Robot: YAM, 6 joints.
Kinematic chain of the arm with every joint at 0, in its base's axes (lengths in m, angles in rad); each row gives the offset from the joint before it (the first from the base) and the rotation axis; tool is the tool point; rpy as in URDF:
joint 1: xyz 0 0 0.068 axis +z
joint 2: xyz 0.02 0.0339 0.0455 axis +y
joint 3: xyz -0.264 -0.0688 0 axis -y
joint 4: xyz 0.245 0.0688 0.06 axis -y
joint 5: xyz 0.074 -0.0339 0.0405 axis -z
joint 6: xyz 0.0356 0 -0.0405 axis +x
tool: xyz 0 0 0 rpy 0 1.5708 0
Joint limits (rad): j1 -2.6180..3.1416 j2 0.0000..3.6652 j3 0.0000..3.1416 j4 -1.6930..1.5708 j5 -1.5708..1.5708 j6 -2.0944..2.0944
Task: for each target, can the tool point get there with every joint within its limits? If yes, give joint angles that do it. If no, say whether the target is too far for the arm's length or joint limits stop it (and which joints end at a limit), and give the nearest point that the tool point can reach.
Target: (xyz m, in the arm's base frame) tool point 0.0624 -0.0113 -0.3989
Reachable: no: joint limits stop it (at a limit: joint 2) | nearest point 0.0888 -0.0161 -0.3438 | short by 0.061 m
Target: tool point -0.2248 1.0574 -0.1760
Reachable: no: too far | nearest point -0.1297 0.6101 -0.0512 | short by 0.474 m
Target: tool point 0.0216 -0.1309 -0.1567
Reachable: yes | joints -1.4907 2.9670 0.8801 -0.3063 -0.3158 1.0794
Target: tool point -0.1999 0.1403 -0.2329
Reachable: yes | joints 2.6701 3.3444 1.6725 -0.9254 1.2902 -0.7446
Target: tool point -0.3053 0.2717 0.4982
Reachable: yes | joints -0.7099 0.4083 2.5650 -0.5782 -0.2002 1.5486
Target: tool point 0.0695 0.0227 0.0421
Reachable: yes | joints 0.6343 2.1946 0.3469 -0.9559 0.6977 -0.4217
